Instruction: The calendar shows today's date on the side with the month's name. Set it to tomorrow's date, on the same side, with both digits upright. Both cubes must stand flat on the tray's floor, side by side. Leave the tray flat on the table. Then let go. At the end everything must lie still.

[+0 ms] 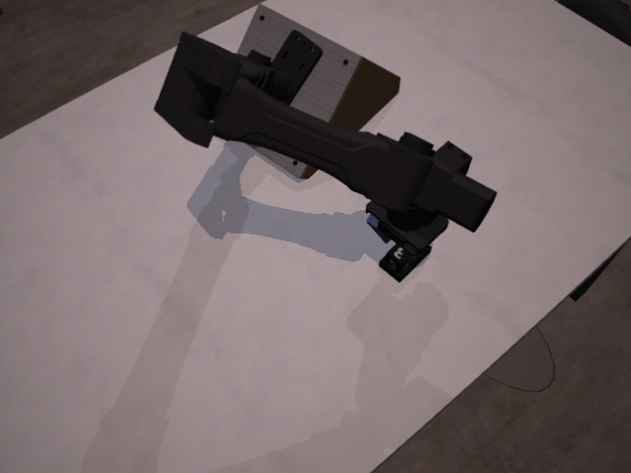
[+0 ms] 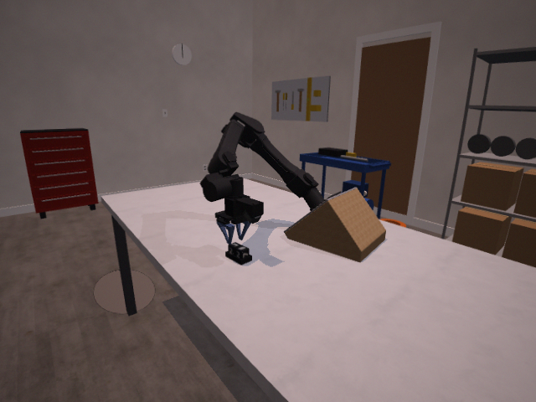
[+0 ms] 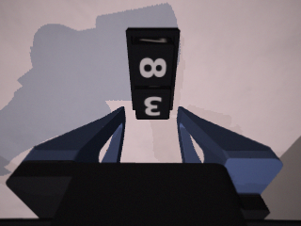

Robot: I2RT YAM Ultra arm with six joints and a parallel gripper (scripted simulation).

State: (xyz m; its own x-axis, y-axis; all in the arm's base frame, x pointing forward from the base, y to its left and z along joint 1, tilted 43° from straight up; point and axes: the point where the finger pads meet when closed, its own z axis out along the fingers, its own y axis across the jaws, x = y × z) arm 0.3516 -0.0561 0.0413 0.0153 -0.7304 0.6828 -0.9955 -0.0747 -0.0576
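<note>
Right now the black cube is 30 mm below my hand. From my hand the other things lie so: black tray: 50 mm below, 20 mm to the left.
</note>
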